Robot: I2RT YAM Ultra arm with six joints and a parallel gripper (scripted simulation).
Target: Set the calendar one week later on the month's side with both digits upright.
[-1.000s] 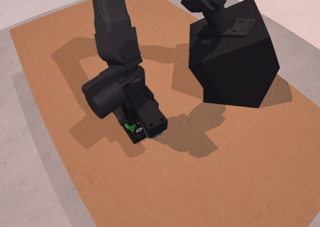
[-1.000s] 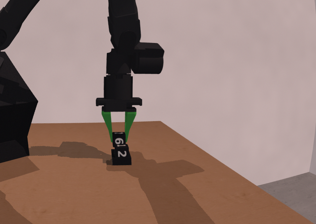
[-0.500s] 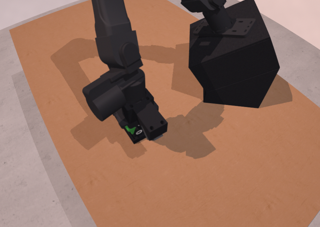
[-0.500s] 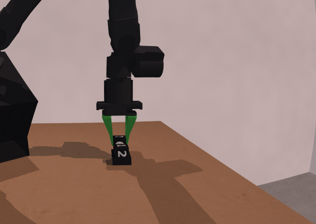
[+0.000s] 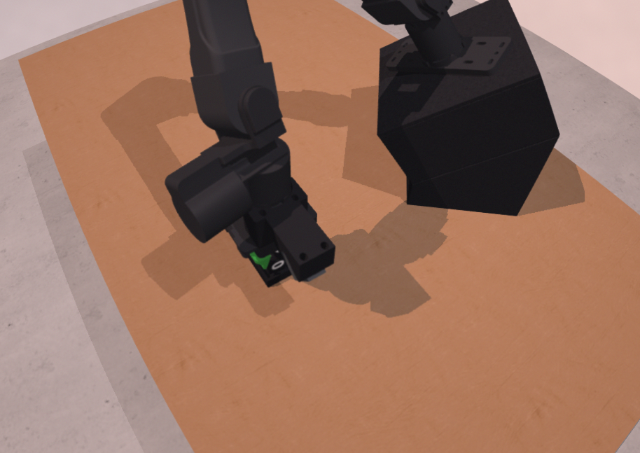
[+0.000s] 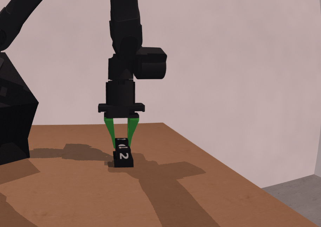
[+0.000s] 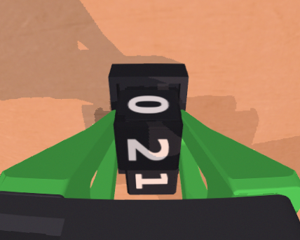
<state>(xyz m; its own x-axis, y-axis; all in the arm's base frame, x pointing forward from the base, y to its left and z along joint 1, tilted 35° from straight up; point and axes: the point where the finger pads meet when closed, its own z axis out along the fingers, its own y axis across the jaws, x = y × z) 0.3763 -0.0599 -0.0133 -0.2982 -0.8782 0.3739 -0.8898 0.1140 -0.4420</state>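
The black tray is 10 mm behind my hand, 20 mm to the right of it and 30 mm below it.
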